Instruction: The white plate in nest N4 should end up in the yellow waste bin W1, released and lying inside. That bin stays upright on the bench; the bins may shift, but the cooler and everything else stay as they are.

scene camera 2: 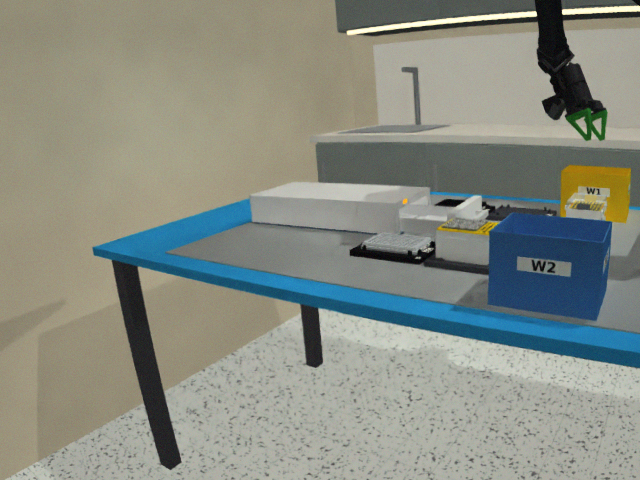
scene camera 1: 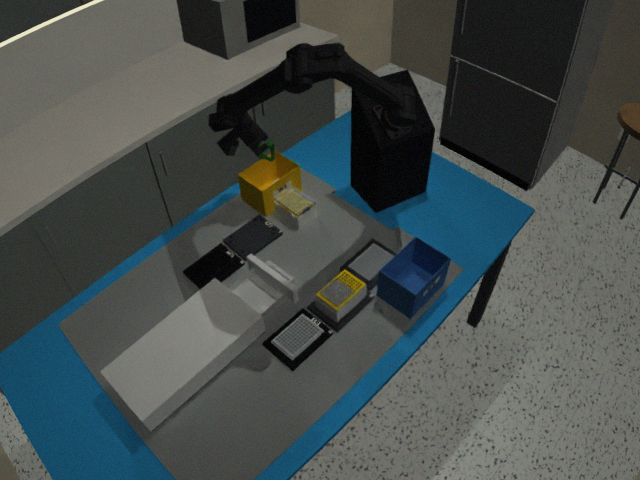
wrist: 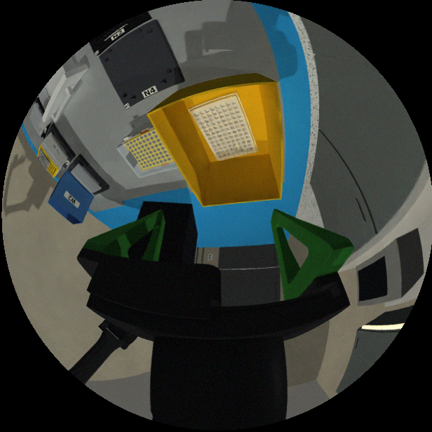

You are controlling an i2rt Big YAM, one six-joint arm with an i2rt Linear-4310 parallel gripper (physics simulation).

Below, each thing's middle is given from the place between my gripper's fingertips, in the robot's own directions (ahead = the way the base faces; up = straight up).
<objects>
I see my gripper 14 cm above the yellow bin W1 (scene camera 1: 254,181) and 1 cm to the left of it. The rest, counted from my hand: white plate (wrist: 222,120): 19 cm below, 2 cm behind; then black plate (scene camera 1: 218,261): 33 cm ahead, 18 cm below, 17 cm to the left; then nest N4 (scene camera 1: 255,236): 19 cm below, 16 cm ahead, 13 cm to the left.
</objects>
